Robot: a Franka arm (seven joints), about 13 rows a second.
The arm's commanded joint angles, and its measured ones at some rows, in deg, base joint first. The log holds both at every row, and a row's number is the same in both.
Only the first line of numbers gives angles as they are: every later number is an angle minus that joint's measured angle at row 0.
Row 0, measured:
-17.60 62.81 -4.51 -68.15 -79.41 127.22 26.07
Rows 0 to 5, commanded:
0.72 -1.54 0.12 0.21 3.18 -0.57 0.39
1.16 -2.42 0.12 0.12 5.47 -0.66 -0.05
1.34 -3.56 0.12 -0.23 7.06 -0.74 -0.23
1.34 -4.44 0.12 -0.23 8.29 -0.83 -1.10
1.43 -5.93 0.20 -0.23 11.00 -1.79 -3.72
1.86 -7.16 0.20 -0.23 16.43 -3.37 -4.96
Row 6, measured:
1.32 -3.84 0.08 0.99 10.00 -1.02 -1.96
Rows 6 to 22, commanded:
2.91 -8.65 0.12 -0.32 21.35 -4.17 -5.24
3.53 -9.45 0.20 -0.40 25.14 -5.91 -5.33
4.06 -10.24 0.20 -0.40 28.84 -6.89 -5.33
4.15 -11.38 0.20 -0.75 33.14 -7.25 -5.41
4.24 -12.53 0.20 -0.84 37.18 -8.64 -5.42
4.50 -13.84 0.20 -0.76 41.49 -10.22 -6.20
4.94 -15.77 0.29 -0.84 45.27 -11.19 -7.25
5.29 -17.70 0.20 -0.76 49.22 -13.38 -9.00
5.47 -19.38 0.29 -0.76 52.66 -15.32 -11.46
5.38 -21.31 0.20 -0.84 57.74 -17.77 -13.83
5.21 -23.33 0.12 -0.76 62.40 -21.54 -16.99
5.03 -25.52 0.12 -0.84 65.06 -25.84 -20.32
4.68 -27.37 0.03 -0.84 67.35 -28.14 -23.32
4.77 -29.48 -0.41 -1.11 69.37 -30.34 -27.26
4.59 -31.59 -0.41 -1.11 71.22 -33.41 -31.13
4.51 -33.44 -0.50 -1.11 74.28 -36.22 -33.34
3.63 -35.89 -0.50 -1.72 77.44 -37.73 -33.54
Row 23, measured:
4.62 -30.74 -0.40 1.00 72.19 -35.03 -30.46
